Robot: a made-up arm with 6 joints. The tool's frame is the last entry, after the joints. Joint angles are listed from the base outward. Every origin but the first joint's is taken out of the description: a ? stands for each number. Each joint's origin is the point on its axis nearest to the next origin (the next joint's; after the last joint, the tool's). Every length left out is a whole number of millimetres.
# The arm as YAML. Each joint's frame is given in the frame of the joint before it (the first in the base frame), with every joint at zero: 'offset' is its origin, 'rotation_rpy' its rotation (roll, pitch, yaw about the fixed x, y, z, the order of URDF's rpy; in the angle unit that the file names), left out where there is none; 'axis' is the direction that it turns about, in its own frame. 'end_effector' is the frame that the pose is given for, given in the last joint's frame.
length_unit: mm
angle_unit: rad
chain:
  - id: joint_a
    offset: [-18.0, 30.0, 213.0]
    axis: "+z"
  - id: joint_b
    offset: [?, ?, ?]
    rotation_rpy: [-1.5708, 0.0, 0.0]
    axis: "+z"
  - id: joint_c
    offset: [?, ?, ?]
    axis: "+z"
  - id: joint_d
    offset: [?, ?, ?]
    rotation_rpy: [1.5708, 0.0, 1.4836]
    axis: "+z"
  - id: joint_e
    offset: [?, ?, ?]
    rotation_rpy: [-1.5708, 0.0, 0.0]
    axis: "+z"
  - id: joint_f
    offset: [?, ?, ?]
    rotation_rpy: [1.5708, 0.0, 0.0]
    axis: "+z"
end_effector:
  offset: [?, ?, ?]
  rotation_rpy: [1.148, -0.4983, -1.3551]
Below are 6 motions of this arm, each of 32 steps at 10 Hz.
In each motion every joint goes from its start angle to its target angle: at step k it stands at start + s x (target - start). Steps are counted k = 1, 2, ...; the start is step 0. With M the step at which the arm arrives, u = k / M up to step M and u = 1 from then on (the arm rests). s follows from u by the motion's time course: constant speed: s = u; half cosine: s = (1 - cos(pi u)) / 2; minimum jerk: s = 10 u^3 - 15 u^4 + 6 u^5.
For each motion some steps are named. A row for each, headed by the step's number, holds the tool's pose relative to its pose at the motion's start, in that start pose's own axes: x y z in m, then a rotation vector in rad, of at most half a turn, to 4 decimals.
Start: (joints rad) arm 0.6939 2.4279 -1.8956 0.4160 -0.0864 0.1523
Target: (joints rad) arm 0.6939 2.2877 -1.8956 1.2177 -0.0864 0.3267
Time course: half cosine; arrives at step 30
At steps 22, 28, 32:
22: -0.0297 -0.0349 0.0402 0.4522 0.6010 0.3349
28: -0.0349 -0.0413 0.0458 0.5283 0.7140 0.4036
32: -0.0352 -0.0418 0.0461 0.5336 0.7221 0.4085

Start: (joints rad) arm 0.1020 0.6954 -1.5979 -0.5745 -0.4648 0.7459
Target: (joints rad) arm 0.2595 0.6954 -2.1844 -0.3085 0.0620 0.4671
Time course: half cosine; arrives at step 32
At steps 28, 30, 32:
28: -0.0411 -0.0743 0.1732 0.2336 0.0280 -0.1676
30: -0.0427 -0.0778 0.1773 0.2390 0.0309 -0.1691
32: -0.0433 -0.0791 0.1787 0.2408 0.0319 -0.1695

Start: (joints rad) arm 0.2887 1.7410 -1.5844 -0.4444 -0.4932 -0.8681
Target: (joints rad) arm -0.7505 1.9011 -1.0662 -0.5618 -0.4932 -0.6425
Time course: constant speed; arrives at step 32
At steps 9, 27, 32:
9: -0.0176 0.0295 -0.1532 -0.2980 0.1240 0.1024
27: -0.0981 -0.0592 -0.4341 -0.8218 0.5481 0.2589
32: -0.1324 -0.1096 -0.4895 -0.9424 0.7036 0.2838

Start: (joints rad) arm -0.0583 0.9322 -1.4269 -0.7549 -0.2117 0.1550
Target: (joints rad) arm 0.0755 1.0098 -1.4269 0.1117 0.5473 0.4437
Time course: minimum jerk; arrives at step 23
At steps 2, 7, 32:
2: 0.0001 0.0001 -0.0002 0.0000 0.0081 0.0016
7: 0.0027 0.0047 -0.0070 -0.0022 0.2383 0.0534
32: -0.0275 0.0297 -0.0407 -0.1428 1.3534 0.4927

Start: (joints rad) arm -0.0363 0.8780 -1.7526 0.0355 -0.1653 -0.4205
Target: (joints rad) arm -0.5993 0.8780 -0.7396 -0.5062 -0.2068 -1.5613
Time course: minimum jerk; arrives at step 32
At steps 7, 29, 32:
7: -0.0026 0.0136 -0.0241 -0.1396 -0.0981 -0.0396
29: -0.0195 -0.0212 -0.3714 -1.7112 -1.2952 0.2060
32: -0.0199 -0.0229 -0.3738 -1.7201 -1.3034 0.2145

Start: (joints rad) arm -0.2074 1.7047 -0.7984 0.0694 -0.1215 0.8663
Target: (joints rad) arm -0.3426 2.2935 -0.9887 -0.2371 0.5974 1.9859
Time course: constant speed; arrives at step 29
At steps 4, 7, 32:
4: 0.0273 0.0071 -0.0029 0.0161 0.1814 -0.0784
7: 0.0477 0.0108 -0.0057 0.0412 0.3135 -0.1447
32: 0.1875 0.0040 -0.0412 0.5387 1.0506 -0.7830

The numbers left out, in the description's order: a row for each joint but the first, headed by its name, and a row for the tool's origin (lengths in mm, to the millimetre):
joint_b: 25.0 26.0 0.0
joint_c: -226.0 -45.0 0.0
joint_d: 285.0 -55.0 0.0
joint_e: -26.0 26.0 0.0
joint_f: -9.0 -71.0 0.0
tool: 4.0 -12.0 0.0

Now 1 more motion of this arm.
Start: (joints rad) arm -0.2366 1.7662 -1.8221 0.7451 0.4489 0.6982
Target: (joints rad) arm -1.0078 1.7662 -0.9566 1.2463 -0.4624 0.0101
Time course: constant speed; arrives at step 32
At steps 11, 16, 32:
11: 0.0633 -0.1114 0.1159 0.4184 -0.1521 -0.0848
16: 0.0884 -0.1810 0.1510 0.6280 -0.2176 -0.1677
32: 0.1503 -0.4314 0.1520 1.3130 -0.3116 -0.6470

